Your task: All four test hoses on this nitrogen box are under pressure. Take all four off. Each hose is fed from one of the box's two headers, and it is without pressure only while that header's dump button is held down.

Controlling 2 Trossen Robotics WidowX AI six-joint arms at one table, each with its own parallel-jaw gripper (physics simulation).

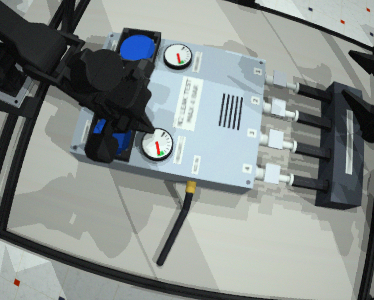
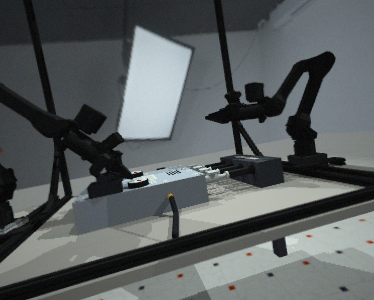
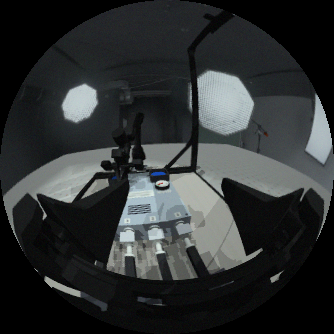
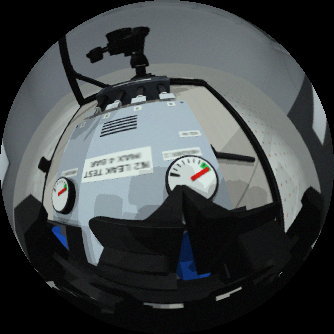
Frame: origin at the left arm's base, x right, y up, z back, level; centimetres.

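Where they show: left gripper, fingertip midpoint: [image 1: 346,70] [image 2: 206,116] [image 3: 176,183] [image 4: 98,48]; right gripper, fingertip midpoint: [image 1: 153,132] [image 2: 133,178] [image 4: 179,188]; left arm's base at its link origin: [image 2: 305,154] [image 4: 140,75]; right arm's base at its link origin: [image 1: 12,82].
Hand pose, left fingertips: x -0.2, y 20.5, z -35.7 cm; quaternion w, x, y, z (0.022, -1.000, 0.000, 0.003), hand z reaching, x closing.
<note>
Each offset is from my left fingertips to the top centre of the thing. "spot": to the spot under its first point.
The pale blue nitrogen box [image 1: 220,162] [image 2: 150,205] has hoses 1 @(spot: dx +5.0, dy -18.9, dz -0.1 cm) [image 1: 312,91], 2 [image 1: 312,118], 3 [image 1: 311,148] and 4 @(spot: dx -15.1, dy -18.9, dz +5.3 cm) [image 1: 309,182] on its ports. The needles of the header 1 gauge @(spot: dx -3.6, dy -15.7, dz -29.3 cm) [image 1: 178,56] [image 4: 63,196] and header 2 gauge @(dx -22.3, dy -15.7, dz -24.6 cm) [image 1: 157,145] [image 4: 192,177] point at or near green. The blue header 1 button @(dx -5.2, dy -15.7, dz -37.9 cm) [image 1: 137,48] shows uncovered; the header 2 button @(dx -23.6, dy -15.7, dz -33.3 cm) [image 1: 122,145] [image 4: 187,262] is partly hidden by my right gripper [image 1: 152,130] [image 4: 179,188]. That gripper is shut and empty beside the header 2 gauge; button contact is unclear. My left gripper [image 2: 207,118] [image 3: 176,183] is open and empty, raised near the hose block.
The dark hose block @(spot: dx -13.6, dy -17.3, dz +15.3 cm) [image 1: 350,192] [image 2: 270,172] stands at the right of the box, with the hoses running into it. A black supply line @(spot: dx -33.9, dy -23.9, dz -15.6 cm) [image 1: 175,230] [image 2: 175,220] with a brass fitting leaves the box's near side. Black frame rails [image 1: 90,272] edge the table.
</note>
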